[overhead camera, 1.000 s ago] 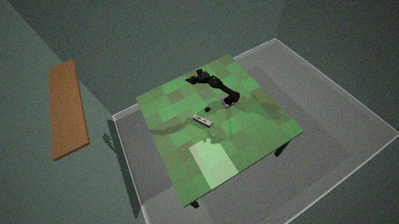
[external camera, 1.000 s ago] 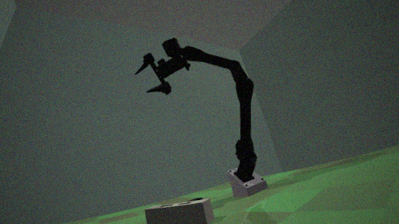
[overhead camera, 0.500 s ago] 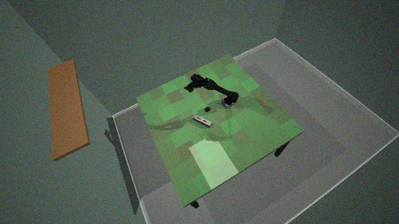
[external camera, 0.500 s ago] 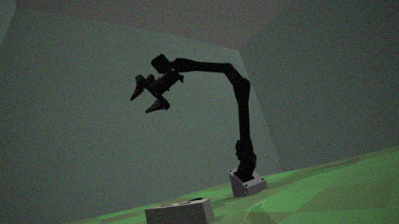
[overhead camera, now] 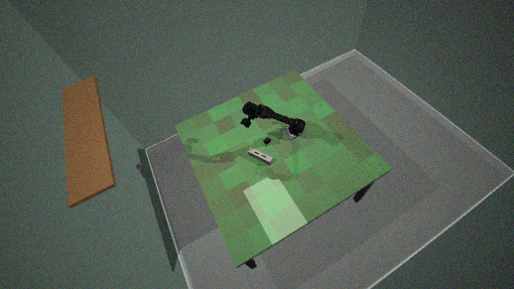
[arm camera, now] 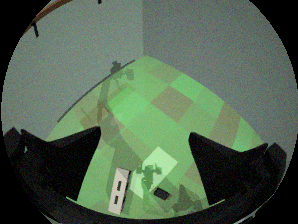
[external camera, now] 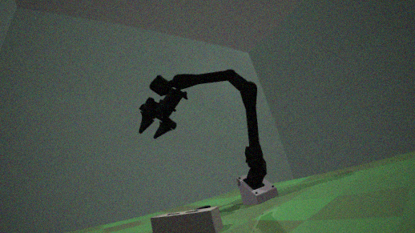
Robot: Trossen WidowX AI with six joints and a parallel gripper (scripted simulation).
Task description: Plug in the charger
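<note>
The dark charger is 31 cm below my gripper tip, 12 cm behind it and 8 cm to the left of it.
</note>
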